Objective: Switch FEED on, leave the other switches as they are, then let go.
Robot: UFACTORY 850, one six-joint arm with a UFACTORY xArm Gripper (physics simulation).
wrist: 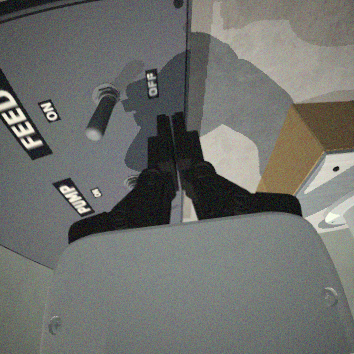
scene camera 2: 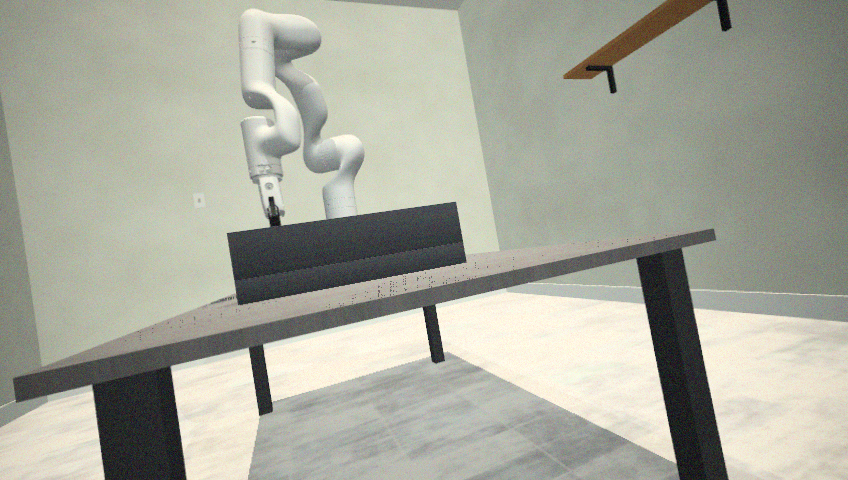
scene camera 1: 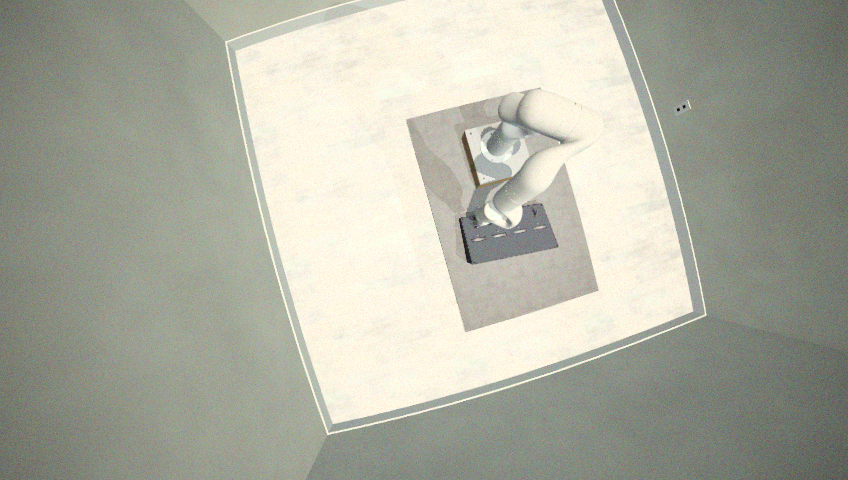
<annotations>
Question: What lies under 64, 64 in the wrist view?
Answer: A dark switch panel.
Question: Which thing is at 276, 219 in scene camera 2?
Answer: My gripper.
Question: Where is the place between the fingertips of my gripper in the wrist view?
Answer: At 172, 130
</annotations>
